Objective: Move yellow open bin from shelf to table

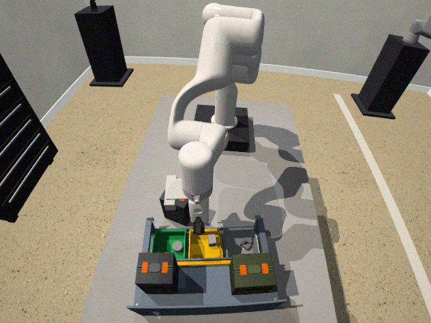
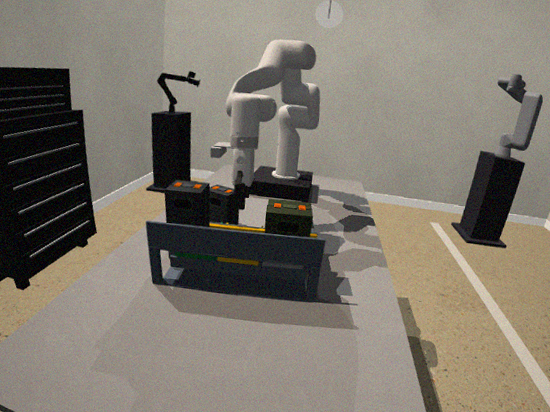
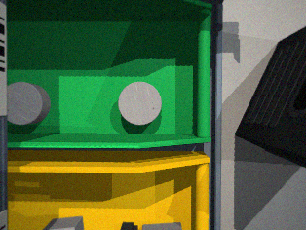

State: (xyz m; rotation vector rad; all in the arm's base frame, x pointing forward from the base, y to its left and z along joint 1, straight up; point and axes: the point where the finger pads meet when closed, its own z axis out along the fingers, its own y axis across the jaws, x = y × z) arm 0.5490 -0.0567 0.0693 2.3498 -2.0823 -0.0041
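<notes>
Now: hand 90 mm above the yellow open bin, 80 mm short of it and 30 mm to the right of it. From my hand the other things lie so: green bin 90 mm below, 90 mm ahead, 80 mm to the right; then grey shelf 100 mm ahead, 70 mm below, 30 mm to the left; then yellow bar 130 mm ahead, 30 mm to the left, 30 mm below.
</notes>
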